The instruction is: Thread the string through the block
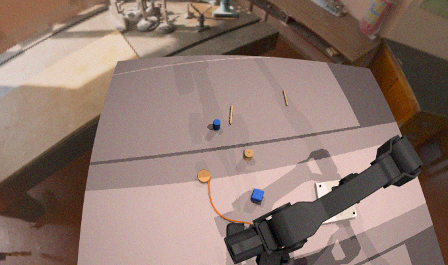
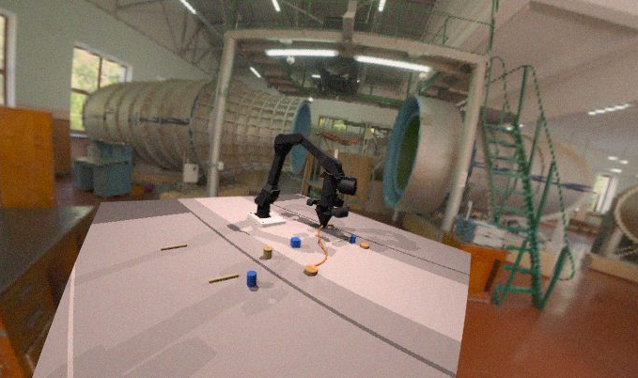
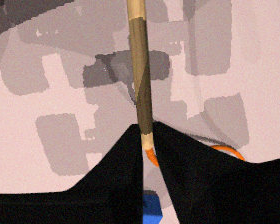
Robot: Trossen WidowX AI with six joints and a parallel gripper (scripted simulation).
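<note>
The blue cube is 130 mm to the right of my gripper tip, 40 mm below it and 10 mm behind it. From my gripper tip the other things lie so: round wooden button: 210 mm to the right, 140 mm ahead, 50 mm below; then short wooden cylinder: 270 mm to the right, 40 mm below; then thin wooden stick: 10 mm to the left.
</note>
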